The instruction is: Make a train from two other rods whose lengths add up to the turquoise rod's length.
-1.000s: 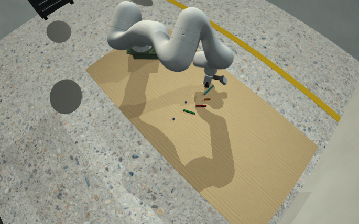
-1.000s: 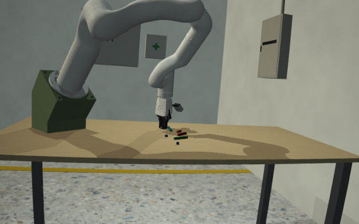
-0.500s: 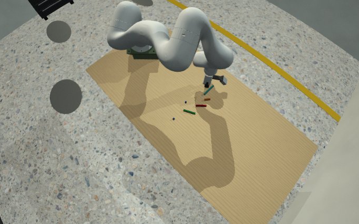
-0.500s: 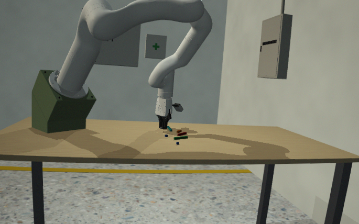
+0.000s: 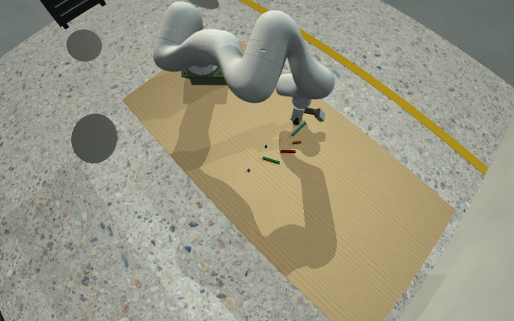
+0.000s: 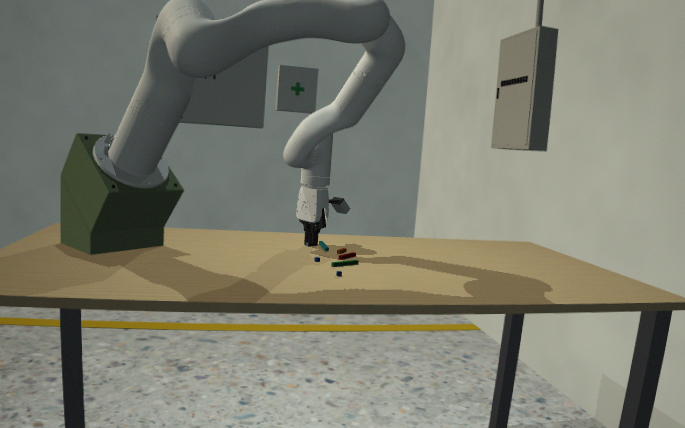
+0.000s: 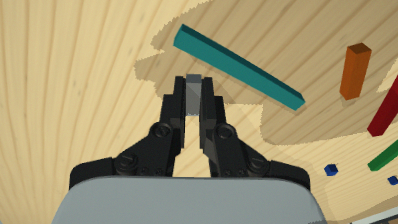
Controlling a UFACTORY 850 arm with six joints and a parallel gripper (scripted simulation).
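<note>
Now: the turquoise rod 3 cm ahead of my hand, 2 cm to the right of it and 2 cm below it. Also, from my hand: grey rod 2 cm below; red rod 6 cm ahead, 15 cm to the right, 2 cm below; orange rod 7 cm ahead, 9 cm to the right, 2 cm below.
</note>
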